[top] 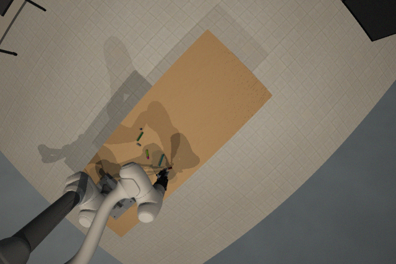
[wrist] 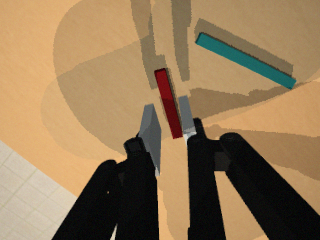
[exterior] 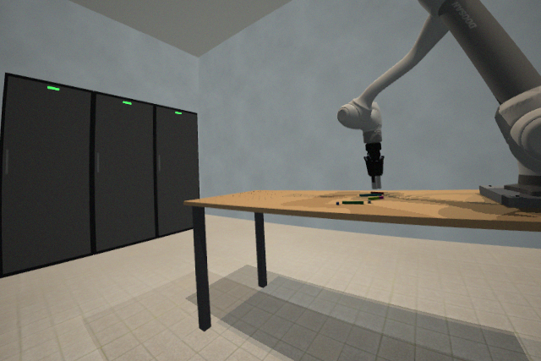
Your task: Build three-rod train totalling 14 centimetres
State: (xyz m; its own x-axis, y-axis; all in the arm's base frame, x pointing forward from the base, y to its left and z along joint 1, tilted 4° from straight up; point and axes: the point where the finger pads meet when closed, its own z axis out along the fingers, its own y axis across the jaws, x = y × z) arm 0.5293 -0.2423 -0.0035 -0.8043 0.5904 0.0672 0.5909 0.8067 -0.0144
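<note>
The red rod is 5 cm below my hand. Round my hand: turquoise rod: 3 cm ahead, 8 cm to the left, 5 cm below; magenta rod: 2 cm behind, 17 cm to the left, 5 cm below; lime rod: 1 cm ahead, 20 cm to the left, 5 cm below.
</note>
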